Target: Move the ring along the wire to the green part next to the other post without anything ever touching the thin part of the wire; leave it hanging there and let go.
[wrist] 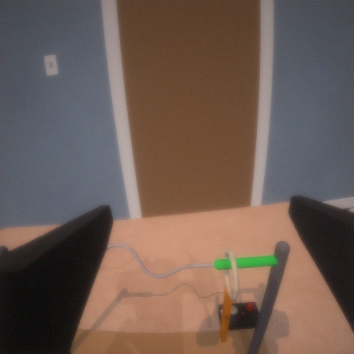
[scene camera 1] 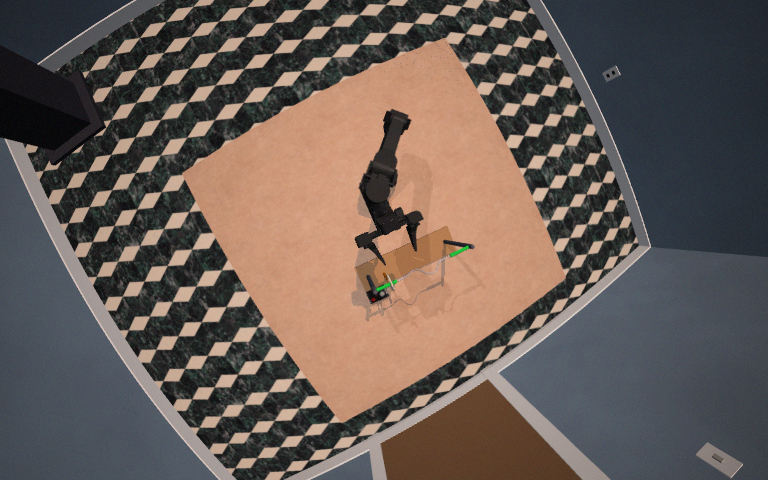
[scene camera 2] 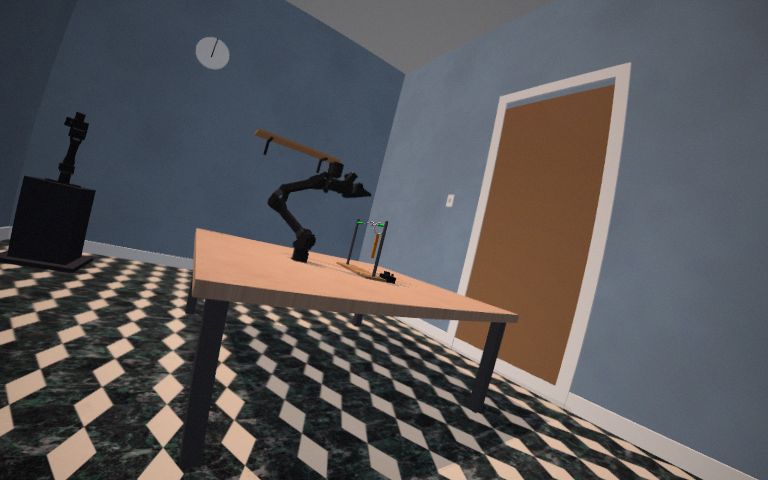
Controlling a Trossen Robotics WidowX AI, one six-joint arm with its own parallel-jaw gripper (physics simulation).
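Pixels of known places: gripper, fingertip midpoint: point(wrist: 200, 209) point(scene camera 1: 400, 258) point(scene camera 2: 367, 195); arm's base at its link origin: point(scene camera 2: 298, 260).
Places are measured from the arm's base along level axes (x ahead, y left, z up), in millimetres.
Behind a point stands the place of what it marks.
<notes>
The pale ring point(wrist: 235, 286) {x 289, y -126, z 253 mm} hangs around the green part point(wrist: 257, 262) {x 307, y -158, z 263 mm} point(scene camera 1: 386, 286) {x 314, y -148, z 266 mm} beside one post point(wrist: 270, 300) {x 302, y -184, z 193 mm} point(scene camera 2: 381, 249) {x 311, y -197, z 146 mm}, near that part's inner end. Its orange handle point(wrist: 226, 317) {x 309, y -129, z 162 mm} point(scene camera 2: 374, 246) {x 311, y -132, z 151 mm} hangs down. The thin wavy wire point(wrist: 159, 276) {x 317, y -46, z 252 mm} point(scene camera 1: 421, 272) {x 333, y -27, z 261 mm} leads to the other green part point(scene camera 1: 459, 251) {x 342, y 116, z 264 mm} point(scene camera 2: 360, 223) {x 337, y 104, z 256 mm} by the other post point(scene camera 1: 457, 244) {x 345, y 152, z 168 mm} point(scene camera 2: 352, 242) {x 343, y 153, z 141 mm}. My gripper point(scene camera 1: 400, 257) {x 234, y -77, z 387 mm} point(scene camera 2: 369, 194) {x 234, y -77, z 387 mm} point(wrist: 200, 209) {x 234, y -77, z 387 mm} is wide open and empty. It is above the posts in scene camera 2, apart from ring and handle. The other green part does not show in the wrist view.
Both posts stand on a brown base board point(scene camera 1: 436, 238) {x 318, y 133, z 12 mm} point(scene camera 2: 355, 270) {x 273, y -73, z 12 mm} on the table point(scene camera 1: 254, 186) {x -234, y -403, z 0 mm} point(scene camera 2: 254, 266) {x -272, y -362, z 0 mm}. A small black box point(scene camera 1: 373, 297) {x 389, y -212, z 31 mm} point(scene camera 2: 387, 276) {x 364, y -223, z 28 mm} point(wrist: 242, 320) {x 372, y -191, z 30 mm} with a red button lies beside the ring's post. A wall shelf point(scene camera 2: 294, 145) shows behind the arm.
</notes>
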